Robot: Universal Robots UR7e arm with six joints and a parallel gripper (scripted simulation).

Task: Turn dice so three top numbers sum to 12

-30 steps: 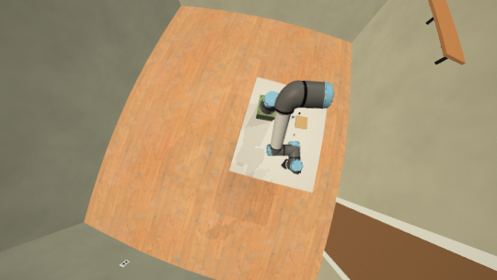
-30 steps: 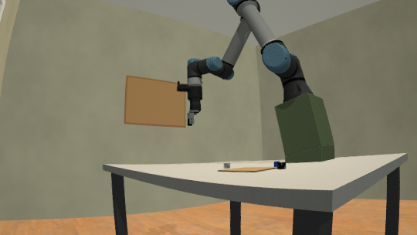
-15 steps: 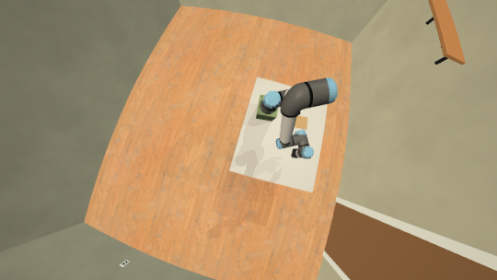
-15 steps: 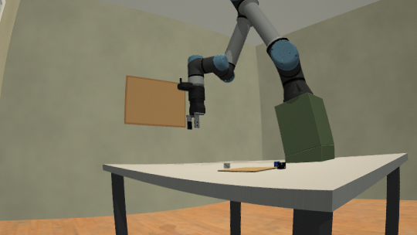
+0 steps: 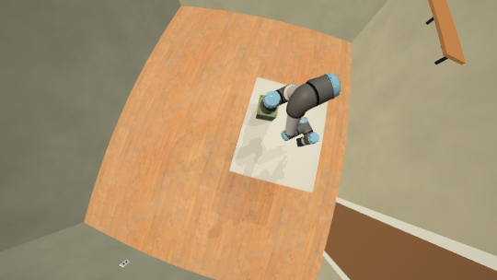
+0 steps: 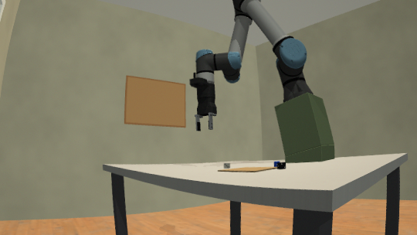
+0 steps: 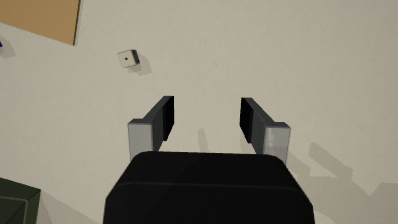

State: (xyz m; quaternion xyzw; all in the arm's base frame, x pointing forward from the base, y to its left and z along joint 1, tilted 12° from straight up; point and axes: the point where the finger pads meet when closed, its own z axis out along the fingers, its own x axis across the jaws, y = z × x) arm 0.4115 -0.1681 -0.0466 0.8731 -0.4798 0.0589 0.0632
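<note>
Right now my hand is 160 mm above the white die, 110 mm to the right of it and 30 mm past it. Round my hand: blue die 290 mm to the left, 160 mm below, 120 mm behind; black die 360 mm to the left, 160 mm below, 70 mm behind; tan mat 270 mm to the left, 170 mm below, 10 mm behind.
</note>
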